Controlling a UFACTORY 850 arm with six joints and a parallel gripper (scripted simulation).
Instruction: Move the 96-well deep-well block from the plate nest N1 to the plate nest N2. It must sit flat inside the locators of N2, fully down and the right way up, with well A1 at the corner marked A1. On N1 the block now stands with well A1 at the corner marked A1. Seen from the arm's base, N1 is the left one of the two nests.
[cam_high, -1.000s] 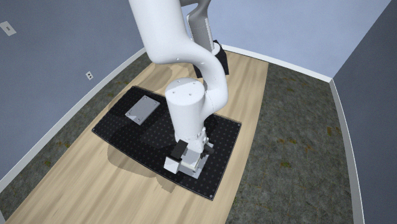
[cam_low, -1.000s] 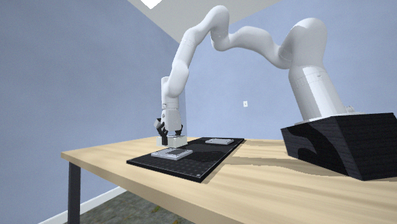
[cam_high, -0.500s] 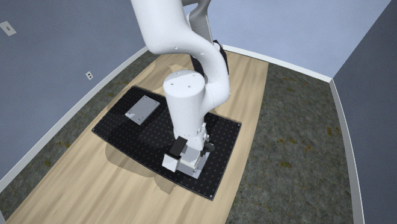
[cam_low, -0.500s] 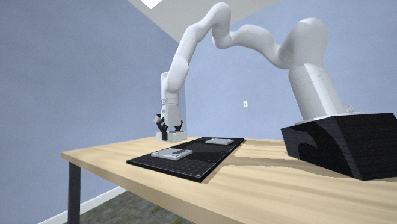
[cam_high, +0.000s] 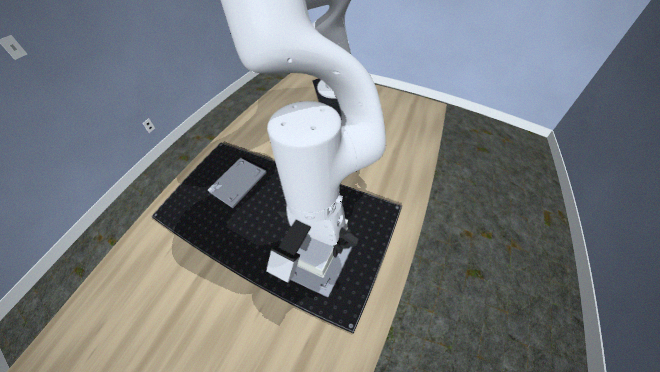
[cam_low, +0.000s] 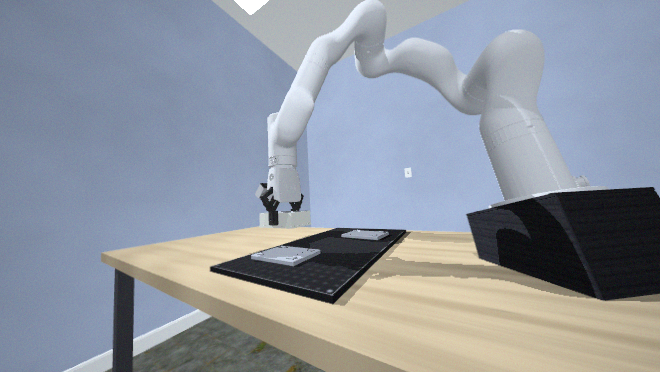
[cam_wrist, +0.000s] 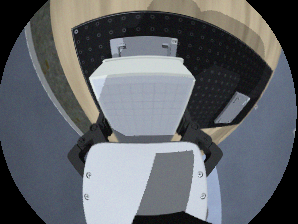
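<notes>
My gripper is now 60 mm past the plate nest N2, 370 mm to the left of it and 100 mm above it. Also, from my hand: plate nest N1: 100 mm below; then white deep-well block: right at my hand.
</notes>
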